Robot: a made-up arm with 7 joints. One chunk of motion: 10 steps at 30 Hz.
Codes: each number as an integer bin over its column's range. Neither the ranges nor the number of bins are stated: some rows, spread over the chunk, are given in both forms.
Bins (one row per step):
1: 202 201 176 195 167 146 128
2: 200 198 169 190 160 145 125
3: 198 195 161 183 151 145 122
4: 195 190 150 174 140 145 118
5: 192 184 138 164 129 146 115
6: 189 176 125 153 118 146 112
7: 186 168 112 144 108 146 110
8: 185 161 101 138 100 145 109
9: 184 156 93 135 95 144 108
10: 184 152 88 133 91 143 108
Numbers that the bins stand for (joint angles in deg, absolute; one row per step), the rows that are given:
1: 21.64 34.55 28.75 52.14 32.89 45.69 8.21
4: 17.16 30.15 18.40 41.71 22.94 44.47 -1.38
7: 11.39 21.35 3.29 26.81 11.15 45.69 -9.06
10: 10.11 14.95 -6.26 21.35 4.88 42.04 -10.98
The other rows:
2: 20.36 33.35 25.96 49.66 30.31 44.47 5.34
3: 19.08 32.15 22.78 46.18 26.99 44.47 2.46
5: 15.24 27.75 13.63 36.75 18.89 45.69 -4.26
6: 13.31 24.55 8.46 31.28 14.83 45.69 -7.14
8: 10.75 18.55 -1.09 23.83 8.20 44.47 -10.02
9: 10.11 16.55 -4.27 22.34 6.36 43.26 -10.98

